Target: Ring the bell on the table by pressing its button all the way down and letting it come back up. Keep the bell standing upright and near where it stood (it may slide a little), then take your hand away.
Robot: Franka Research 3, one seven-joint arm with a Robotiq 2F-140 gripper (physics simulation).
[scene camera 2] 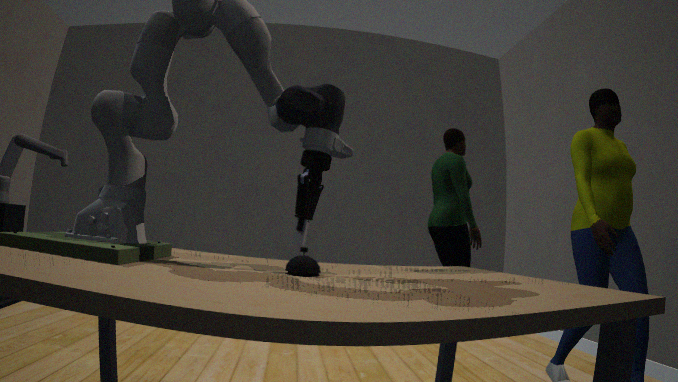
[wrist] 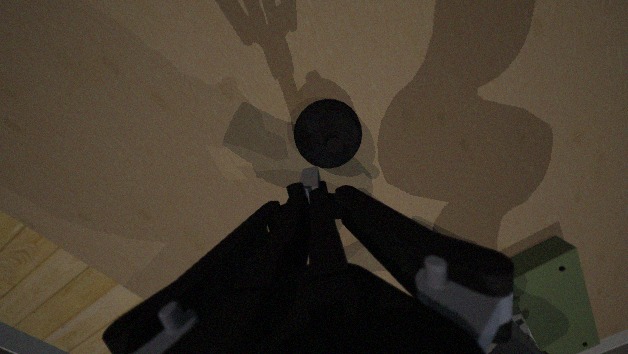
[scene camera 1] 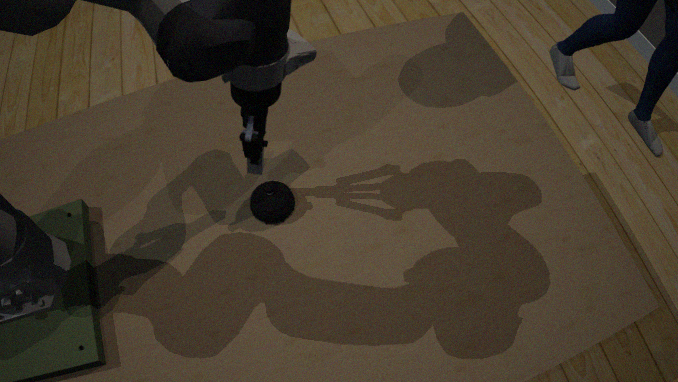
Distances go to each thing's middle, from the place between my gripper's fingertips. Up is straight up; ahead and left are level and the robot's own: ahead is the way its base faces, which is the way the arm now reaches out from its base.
I see the black dome bell [scene camera 1: 275,207] 40 mm to the right of my hand, 40 mm below it and 10 mm ahead of it.
